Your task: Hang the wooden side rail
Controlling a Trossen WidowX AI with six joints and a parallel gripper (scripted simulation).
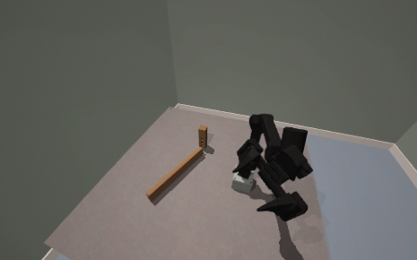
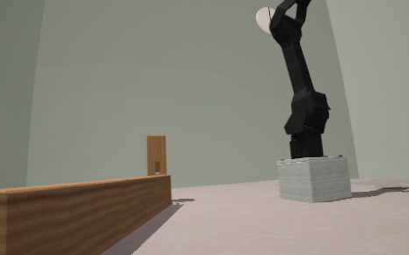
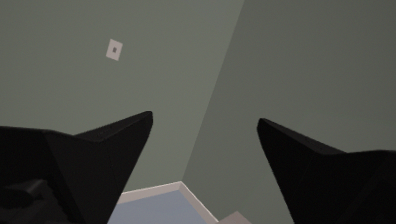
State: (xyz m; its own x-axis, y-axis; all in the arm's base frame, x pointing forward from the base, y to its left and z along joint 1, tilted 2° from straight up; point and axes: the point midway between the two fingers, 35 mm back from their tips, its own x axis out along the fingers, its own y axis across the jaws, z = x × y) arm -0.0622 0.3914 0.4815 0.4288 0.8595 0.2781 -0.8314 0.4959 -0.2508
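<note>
Now: gripper tip 43 cm short of the headboard post, 56 cm to the left of it and 50 cm above it.
</note>
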